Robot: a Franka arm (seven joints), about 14 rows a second.
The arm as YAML. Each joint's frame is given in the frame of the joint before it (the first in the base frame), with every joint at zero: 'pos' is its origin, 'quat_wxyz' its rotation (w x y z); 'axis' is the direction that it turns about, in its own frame. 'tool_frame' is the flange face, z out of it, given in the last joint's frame.
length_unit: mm
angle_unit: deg
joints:
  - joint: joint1
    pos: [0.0, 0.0, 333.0]
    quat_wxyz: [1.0, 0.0, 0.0, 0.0]
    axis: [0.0, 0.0, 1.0]
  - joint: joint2
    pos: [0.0, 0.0, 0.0]
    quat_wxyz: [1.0, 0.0, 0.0, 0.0]
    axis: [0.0, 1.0, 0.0]
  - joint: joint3
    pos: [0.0, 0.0, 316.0]
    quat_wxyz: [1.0, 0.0, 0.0, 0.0]
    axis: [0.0, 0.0, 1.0]
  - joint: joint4
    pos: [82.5, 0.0, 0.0]
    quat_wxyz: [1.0, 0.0, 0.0, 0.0]
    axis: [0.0, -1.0, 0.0]
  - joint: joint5
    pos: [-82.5, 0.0, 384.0]
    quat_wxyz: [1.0, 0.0, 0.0, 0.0]
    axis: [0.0, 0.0, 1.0]
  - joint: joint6
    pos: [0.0, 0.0, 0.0]
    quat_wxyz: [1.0, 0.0, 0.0, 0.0]
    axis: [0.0, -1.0, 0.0]
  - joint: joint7
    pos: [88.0, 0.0, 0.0]
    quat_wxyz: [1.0, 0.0, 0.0, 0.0]
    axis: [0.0, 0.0, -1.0]
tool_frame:
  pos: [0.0, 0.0, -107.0]
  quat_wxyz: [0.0, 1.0, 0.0, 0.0]
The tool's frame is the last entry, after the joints.
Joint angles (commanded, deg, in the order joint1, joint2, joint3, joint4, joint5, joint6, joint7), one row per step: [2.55, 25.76, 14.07, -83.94, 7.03, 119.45, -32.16]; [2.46, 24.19, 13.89, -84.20, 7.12, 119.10, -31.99]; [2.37, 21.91, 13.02, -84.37, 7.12, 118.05, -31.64]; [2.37, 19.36, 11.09, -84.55, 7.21, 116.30, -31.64]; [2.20, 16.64, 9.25, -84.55, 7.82, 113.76, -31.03]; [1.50, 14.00, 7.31, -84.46, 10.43, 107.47, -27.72]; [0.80, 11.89, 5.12, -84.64, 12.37, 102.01, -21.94]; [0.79, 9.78, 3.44, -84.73, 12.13, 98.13, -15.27]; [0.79, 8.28, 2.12, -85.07, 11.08, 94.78, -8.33]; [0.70, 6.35, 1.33, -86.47, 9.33, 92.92, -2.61]
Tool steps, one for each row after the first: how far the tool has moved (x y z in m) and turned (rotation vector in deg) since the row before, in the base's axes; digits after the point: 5 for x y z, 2 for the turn. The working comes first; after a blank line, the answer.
Tool pose at each row, in the base's axes (x y z in m, rotation vector in deg; the steps are taken from these numbers as rounded here): [0.68136, 0.17970, 0.44810, -156.03, -62.99, -17.71]; [0.67756, 0.17687, 0.46386, -156.42, -62.79, -19.02]; [0.67252, 0.16707, 0.48673, -157.58, -61.94, -20.42]; [0.66698, 0.14783, 0.51046, -159.37, -60.53, -21.22]; [0.65850, 0.12794, 0.53641, -160.90, -57.69, -21.42]; [0.64354, 0.10419, 0.55566, -161.67, -49.16, -16.19]; [0.62989, 0.07835, 0.56821, -163.11, -37.21, -10.71]; [0.61605, 0.06216, 0.58367, -165.54, -26.35, -7.08]; [0.60438, 0.04822, 0.59098, -168.00, -15.33, -2.90]; [0.59185, 0.03683, 0.59601, -170.42, -6.19, -0.22]

[-0.00380, -0.00283, 0.01576, -0.05, -0.92, -0.35]; [-0.00504, -0.00980, 0.02287, -0.46, -1.04, -0.99]; [-0.00554, -0.01924, 0.02373, -0.89, -0.70, -1.48]; [-0.00848, -0.01989, 0.02595, -0.21, -0.02, -2.17]; [-0.01496, -0.02375, 0.01925, 1.74, 4.53, -4.99]; [-0.01365, -0.02584, 0.01255, 1.50, 4.93, -7.47]; [-0.01384, -0.01619, 0.01546, -0.37, 3.26, -7.25]; [-0.01167, -0.01394, 0.00731, -1.18, 3.50, -7.31]; [-0.01253, -0.01139, 0.00503, -1.90, 2.26, -6.07]
